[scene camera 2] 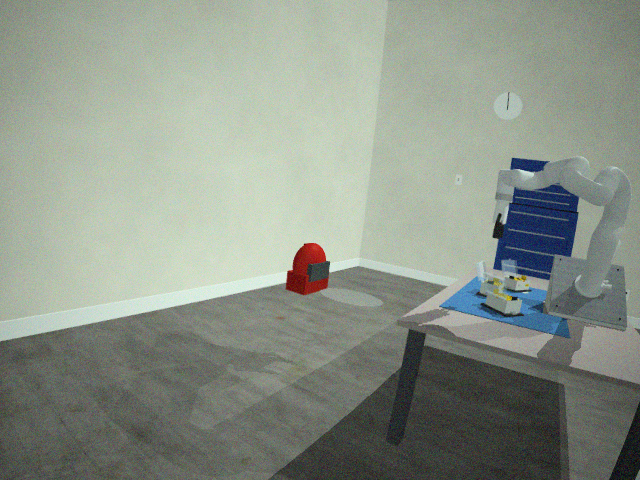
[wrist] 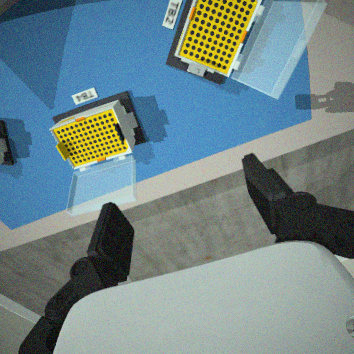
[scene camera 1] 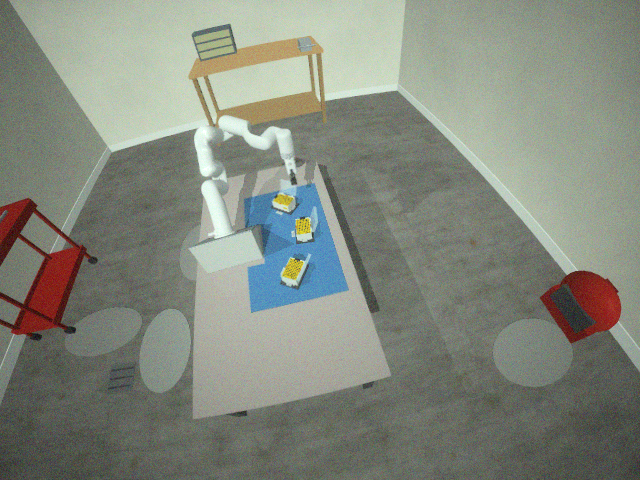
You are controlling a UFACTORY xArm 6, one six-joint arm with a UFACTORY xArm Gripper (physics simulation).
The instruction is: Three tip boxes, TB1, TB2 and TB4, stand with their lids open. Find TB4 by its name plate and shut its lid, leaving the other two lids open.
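Frame: origin at the arm's base, x ahead, y left, z up, level; metres.
Seen in the pictures: gripper, between the fingertips: (scene camera 2: 497,237) (wrist: 181,195) (scene camera 1: 293,179); arm's base, origin of its link: (scene camera 2: 588,286) (scene camera 1: 225,235).
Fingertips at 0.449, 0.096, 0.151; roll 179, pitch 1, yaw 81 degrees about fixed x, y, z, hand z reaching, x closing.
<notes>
Pixels of each thing's top centre, then the offset from my fingertips to it, as dx, dy, dz. Level surfaces: height alone.
- TB4, centre of its top: (wrist: 88,143) (scene camera 2: 493,279) (scene camera 1: 302,224) -0.021, -0.147, -0.209
- TB2, centre of its top: (wrist: 221,23) (scene camera 2: 505,292) (scene camera 1: 283,197) -0.069, +0.117, -0.209
- third box, centre of its top: (scene camera 1: 290,267) (scene camera 2: 519,278) -0.166, -0.393, -0.218
- blue mat, height of its surface: dz -0.284
- pale table, height of its surface: dz -0.287
TB4 (wrist: 92,139) (scene camera 1: 303,227) (scene camera 2: 491,287) is the middle white box with a yellow rack; its name plate (wrist: 84,96) lies beside it. Its clear lid (wrist: 103,186) (scene camera 1: 314,219) (scene camera 2: 481,271) stands open toward the table's long edge. TB2 (wrist: 218,35) (scene camera 1: 284,202) (scene camera 2: 502,303) has its clear lid (wrist: 280,47) open. The third box (scene camera 1: 294,270) (scene camera 2: 516,283), TB1 by elimination, has its lid (scene camera 1: 308,262) open; its base shows at the wrist view's left edge. My gripper (wrist: 181,195) (scene camera 1: 293,178) (scene camera 2: 497,230) is open and empty, high above the table's far end near TB2.
The boxes stand on a blue mat (scene camera 1: 268,299) (wrist: 40,45) on the pale table (scene camera 1: 289,361) (scene camera 2: 610,356). The arm's grey base block (scene camera 1: 227,253) (scene camera 2: 563,304) stands beside the mat. A wooden bench (scene camera 1: 258,55) stands behind the arm, and a blue cabinet (scene camera 2: 540,232) shows beyond it in scene camera 2.
</notes>
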